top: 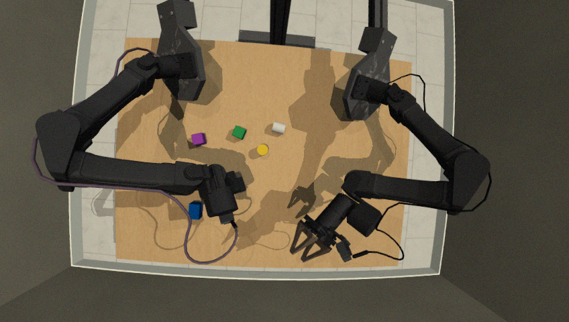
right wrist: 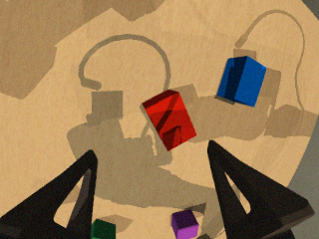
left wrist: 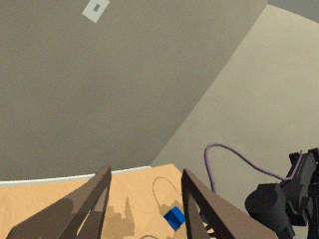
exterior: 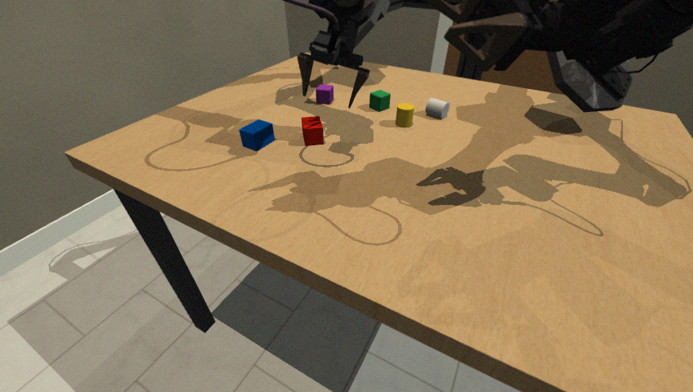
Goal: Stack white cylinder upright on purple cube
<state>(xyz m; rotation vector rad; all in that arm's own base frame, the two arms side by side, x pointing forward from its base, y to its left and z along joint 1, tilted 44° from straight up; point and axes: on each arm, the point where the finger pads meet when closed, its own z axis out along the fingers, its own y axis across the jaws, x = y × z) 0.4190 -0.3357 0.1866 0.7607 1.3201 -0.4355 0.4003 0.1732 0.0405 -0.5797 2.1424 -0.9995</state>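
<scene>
My right gripper is now 25 cm past the white cylinder, 17 cm to the right of it and 7 cm above it. Also, from my right hand: yellow cylinder: 16 cm behind, 11 cm to the left, 7 cm below; then red cube: 7 cm below, 3 cm to the right, 2 cm ahead; then blue cube: 12 cm to the right, 10 cm ahead, 7 cm below.
</scene>
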